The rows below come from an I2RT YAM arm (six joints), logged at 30 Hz.
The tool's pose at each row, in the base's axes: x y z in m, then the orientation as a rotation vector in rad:
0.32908 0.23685 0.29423 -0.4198 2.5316 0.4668
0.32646 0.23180 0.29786 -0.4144 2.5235 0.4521
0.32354 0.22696 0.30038 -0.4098 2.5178 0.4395
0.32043 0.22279 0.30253 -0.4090 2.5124 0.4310
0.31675 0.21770 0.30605 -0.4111 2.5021 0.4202
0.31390 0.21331 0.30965 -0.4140 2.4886 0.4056
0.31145 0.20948 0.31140 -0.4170 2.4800 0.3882
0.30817 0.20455 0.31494 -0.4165 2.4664 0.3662
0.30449 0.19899 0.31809 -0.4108 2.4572 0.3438
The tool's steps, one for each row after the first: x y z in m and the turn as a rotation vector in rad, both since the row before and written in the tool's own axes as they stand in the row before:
0.00115 -0.00263 -0.00611 0.0117 -0.0094 -0.0017
0.00192 -0.00265 -0.00525 0.0101 -0.0068 -0.0011
0.00211 -0.00211 -0.00477 0.0063 -0.0055 -0.0027
0.00195 -0.00246 -0.00648 0.0073 -0.0095 -0.0064
0.00106 -0.00215 -0.00588 0.0099 -0.0124 -0.0086
0.00167 -0.00221 -0.00401 0.0119 -0.0076 -0.0082
0.00147 -0.00260 -0.00622 0.0162 -0.0131 -0.0081
0.00208 -0.00318 -0.00632 0.0178 -0.0099 -0.0037

